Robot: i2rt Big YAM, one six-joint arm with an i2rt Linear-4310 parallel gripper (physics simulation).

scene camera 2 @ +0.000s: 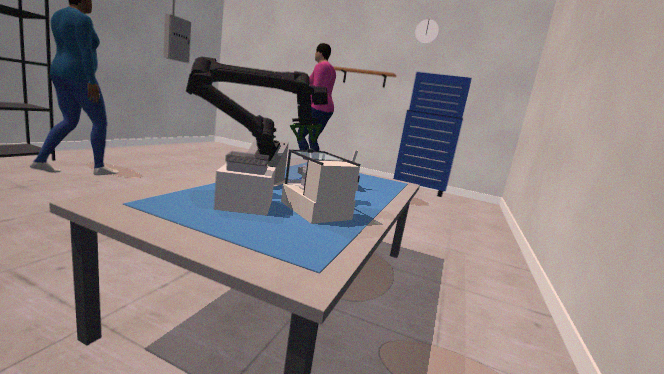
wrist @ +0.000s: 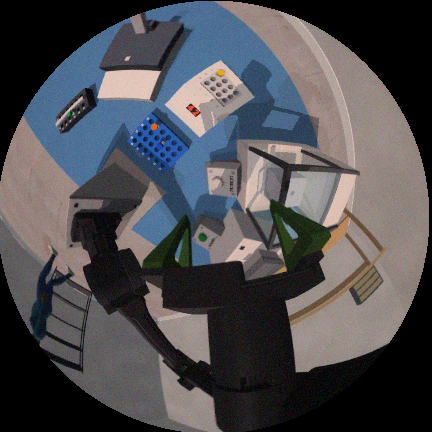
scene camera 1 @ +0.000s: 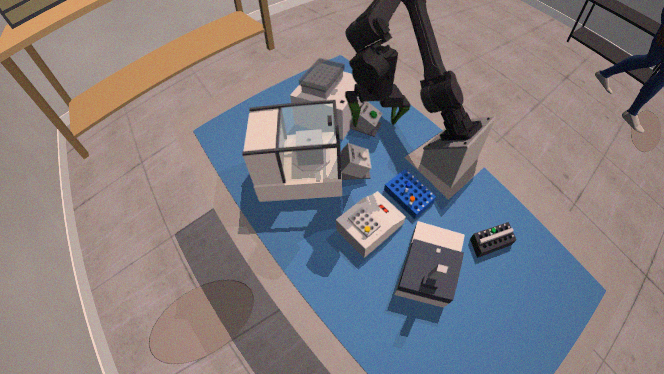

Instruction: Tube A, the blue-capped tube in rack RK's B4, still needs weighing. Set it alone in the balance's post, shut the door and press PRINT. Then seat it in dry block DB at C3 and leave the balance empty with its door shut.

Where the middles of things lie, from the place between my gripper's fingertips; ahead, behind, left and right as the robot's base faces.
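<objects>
With the balance [scene camera 1: 292, 151] as my reference, my hand is 14 cm short of it, 16 cm to the left of it and 12 cm above it. There is also the lidded unit [scene camera 2: 244, 184], which is 10 cm behind my hand, 28 cm to the right of it and 14 cm below it.
</objects>
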